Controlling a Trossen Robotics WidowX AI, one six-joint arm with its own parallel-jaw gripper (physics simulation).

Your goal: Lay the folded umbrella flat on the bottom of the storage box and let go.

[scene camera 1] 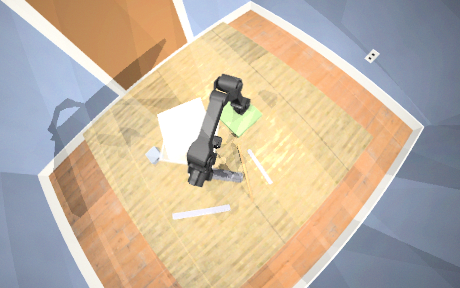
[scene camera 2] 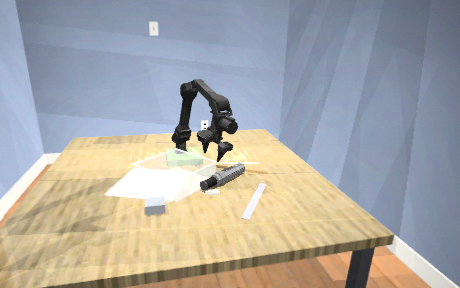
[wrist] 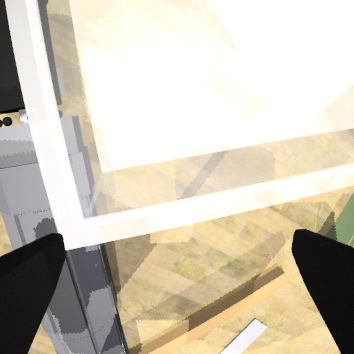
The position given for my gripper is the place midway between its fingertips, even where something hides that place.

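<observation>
There's a storage box here, which you'd find at (scene camera 1: pixel 183 127), at (scene camera 2: pixel 176 174) and at (wrist: pixel 140 123), and my gripper (wrist: pixel 179 243) is touching it, with the gripper open. A thin wooden stick (wrist: pixel 235 303) is resting on the table, and I can see a folded umbrella (wrist: pixel 84 304) too.
</observation>
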